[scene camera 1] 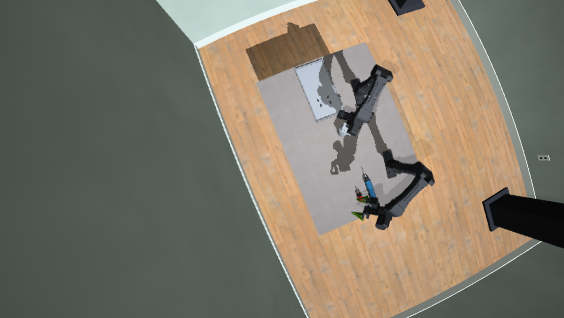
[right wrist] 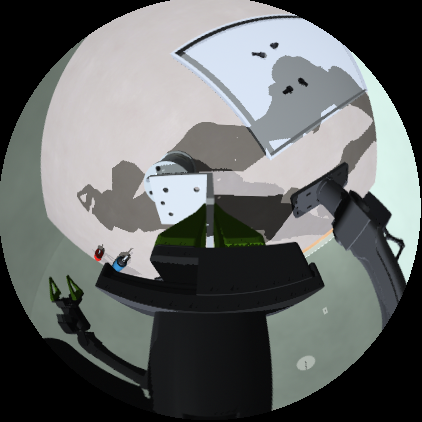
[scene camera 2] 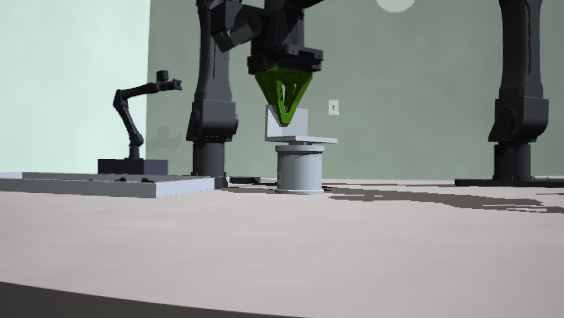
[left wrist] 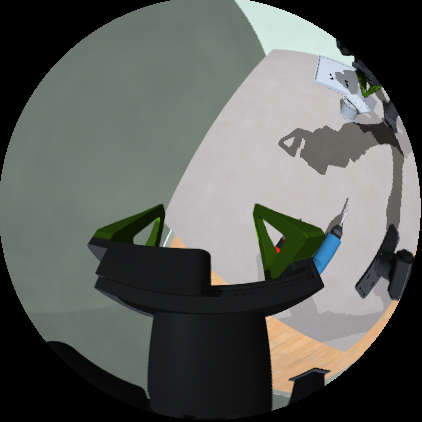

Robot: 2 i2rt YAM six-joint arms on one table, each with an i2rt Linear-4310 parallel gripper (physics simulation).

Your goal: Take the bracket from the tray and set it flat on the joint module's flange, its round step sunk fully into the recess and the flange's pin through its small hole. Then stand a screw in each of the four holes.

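Seen in the pictures: left gripper, fingertip midpoint: (scene camera 1: 354, 205) (right wrist: 57, 275) (left wrist: 208, 208); right gripper, fingertip midpoint: (right wrist: 209, 207) (scene camera 2: 283, 124); left arm's base, origin of the base link: (scene camera 1: 389, 164) (scene camera 2: 511, 185); right arm's base, origin of the base link: (scene camera 1: 358, 92) (right wrist: 322, 187).
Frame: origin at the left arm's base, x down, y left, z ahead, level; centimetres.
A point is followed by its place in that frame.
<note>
My right gripper (scene camera 2: 284, 118) {x -9.2, y -34.4, z 26.2 cm} is shut on the upright wall of the white L-shaped bracket (scene camera 2: 293, 128) {x -8.7, y -33.3, z 25.1 cm}. The bracket's flat plate hangs level a small gap above the flange of the grey joint module (scene camera 2: 299, 168) {x -3.2, y -29.9, z 32.6 cm}, with its round step just over the recess. In the right wrist view the bracket plate (right wrist: 179, 194) {x -7.2, y -31.9, z 28.5 cm} with its holes covers most of the module (right wrist: 172, 163) {x -6.0, y -33.2, z 31.6 cm}. Several dark screws (right wrist: 287, 88) {x -1.1, y -52.9, z 32.5 cm} lie in the white tray (right wrist: 271, 78) {x -0.4, y -51.6, z 34.8 cm}. My left gripper (left wrist: 208, 208) {x -19.5, y 16.1, z 38.4 cm} is open and empty near the table's corner, far from the module.
A blue-handled screwdriver (scene camera 1: 368, 185) {x -3.8, y 10.0, z 20.8 cm} and a red-tipped tool (scene camera 1: 358, 192) {x -2.0, y 13.4, z 28.4 cm} lie on the grey mat beside my left gripper. The tray (scene camera 2: 106, 183) {x -1.4, y -47.5, z 46.2 cm} sits left of the module in scene camera 2. A small dark arm on a black base (scene camera 2: 134, 158) stands behind the tray.
</note>
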